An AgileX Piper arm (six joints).
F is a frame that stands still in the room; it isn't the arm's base.
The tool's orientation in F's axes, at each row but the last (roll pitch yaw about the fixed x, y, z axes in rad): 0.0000 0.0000 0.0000; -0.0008 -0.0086 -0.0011; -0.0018 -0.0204 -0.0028; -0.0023 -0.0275 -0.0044; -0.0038 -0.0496 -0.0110; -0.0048 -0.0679 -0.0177; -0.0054 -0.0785 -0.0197; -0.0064 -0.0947 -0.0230; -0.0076 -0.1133 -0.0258; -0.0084 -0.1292 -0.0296; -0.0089 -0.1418 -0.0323
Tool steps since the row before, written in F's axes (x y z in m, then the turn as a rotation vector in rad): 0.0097 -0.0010 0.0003 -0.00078 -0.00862 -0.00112; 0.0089 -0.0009 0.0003 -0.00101 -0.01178 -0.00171; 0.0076 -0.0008 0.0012 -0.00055 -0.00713 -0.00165; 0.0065 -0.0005 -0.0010 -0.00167 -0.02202 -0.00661; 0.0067 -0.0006 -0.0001 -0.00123 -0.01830 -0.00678; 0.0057 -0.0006 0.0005 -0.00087 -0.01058 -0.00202; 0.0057 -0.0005 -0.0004 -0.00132 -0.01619 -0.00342; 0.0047 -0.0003 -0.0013 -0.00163 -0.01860 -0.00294; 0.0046 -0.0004 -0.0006 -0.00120 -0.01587 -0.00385; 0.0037 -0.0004 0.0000 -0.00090 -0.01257 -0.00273; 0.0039 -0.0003 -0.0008 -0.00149 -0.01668 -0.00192
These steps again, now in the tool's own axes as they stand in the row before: 0.0097 -0.0010 0.0003 -0.00078 -0.00862 -0.00112; 0.0089 -0.0009 0.0002 -0.00101 -0.01178 -0.00171; 0.0076 -0.0008 0.0010 -0.00056 -0.00713 -0.00165; 0.0065 -0.0005 -0.0012 -0.00175 -0.02201 -0.00661; 0.0067 -0.0005 -0.0004 -0.00136 -0.01829 -0.00679; 0.0057 -0.0005 0.0001 -0.00082 -0.01058 -0.00202; 0.0057 -0.0004 -0.0008 -0.00127 -0.01619 -0.00342; 0.0046 -0.0002 -0.0017 -0.00147 -0.01861 -0.00293; 0.0045 -0.0003 -0.0011 -0.00122 -0.01587 -0.00386; 0.0037 -0.0003 -0.0005 -0.00087 -0.01257 -0.00274; 0.0038 -0.0002 -0.0013 -0.00121 -0.01670 -0.00192
